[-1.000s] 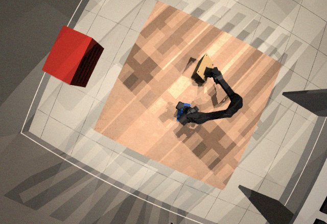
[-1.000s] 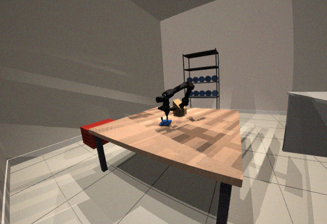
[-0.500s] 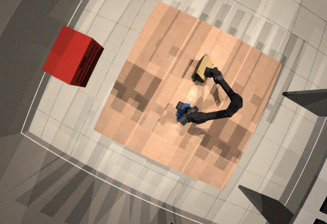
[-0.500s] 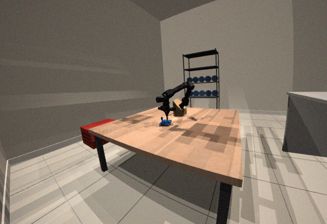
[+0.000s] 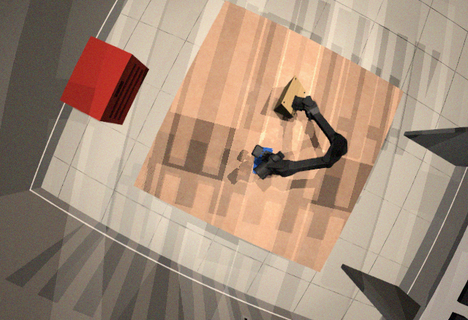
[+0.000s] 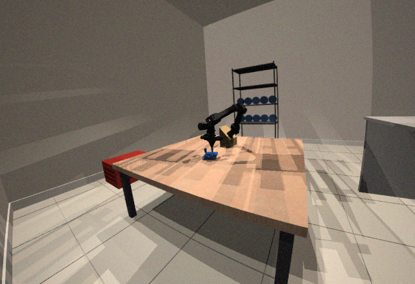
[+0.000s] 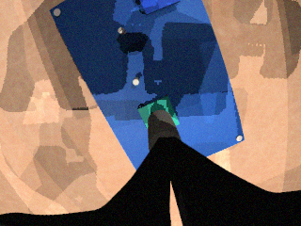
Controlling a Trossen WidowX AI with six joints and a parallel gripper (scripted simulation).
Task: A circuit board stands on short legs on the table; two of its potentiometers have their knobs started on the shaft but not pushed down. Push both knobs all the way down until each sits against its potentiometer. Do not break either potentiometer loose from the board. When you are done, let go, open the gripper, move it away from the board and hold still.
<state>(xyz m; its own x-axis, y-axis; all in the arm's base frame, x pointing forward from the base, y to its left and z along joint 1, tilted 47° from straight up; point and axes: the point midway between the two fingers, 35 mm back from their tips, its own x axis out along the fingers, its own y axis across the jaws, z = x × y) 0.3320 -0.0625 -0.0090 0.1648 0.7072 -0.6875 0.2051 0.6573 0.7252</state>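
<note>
My gripper tip is 20 mm above the grey knob. The rest, counted from my gripper tip: green potentiometer (30 mm below); dark knob (80 mm ahead, 20 mm to the right, 10 mm above).
</note>
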